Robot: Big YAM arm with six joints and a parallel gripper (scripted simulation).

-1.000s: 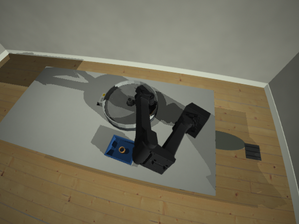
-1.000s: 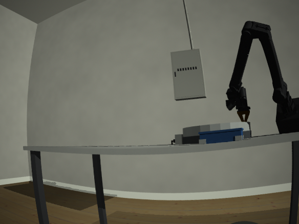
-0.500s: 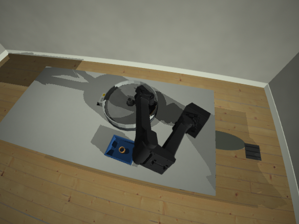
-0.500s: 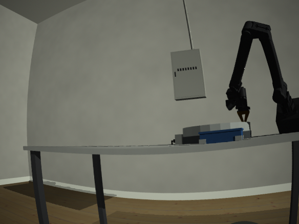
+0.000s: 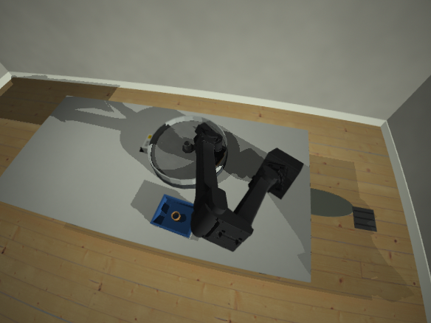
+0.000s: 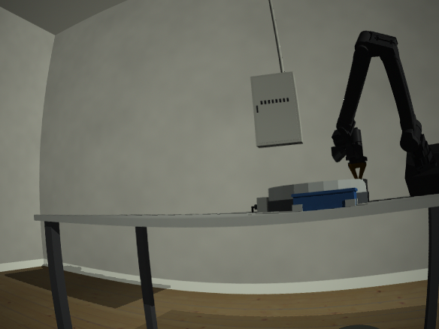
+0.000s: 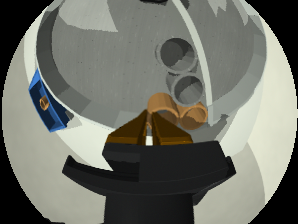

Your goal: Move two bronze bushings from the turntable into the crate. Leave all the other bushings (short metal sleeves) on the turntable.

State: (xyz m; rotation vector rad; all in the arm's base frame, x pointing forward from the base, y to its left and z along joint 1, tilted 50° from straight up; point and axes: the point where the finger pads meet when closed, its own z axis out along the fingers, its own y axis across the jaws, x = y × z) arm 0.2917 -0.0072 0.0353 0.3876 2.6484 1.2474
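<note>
The blue crate is 50 mm ahead of my hand, 310 mm to the left of it and 60 mm below it. Also, from my hand: round grey turntable (180 mm ahead, 30 mm to the right, 30 mm below).
</note>
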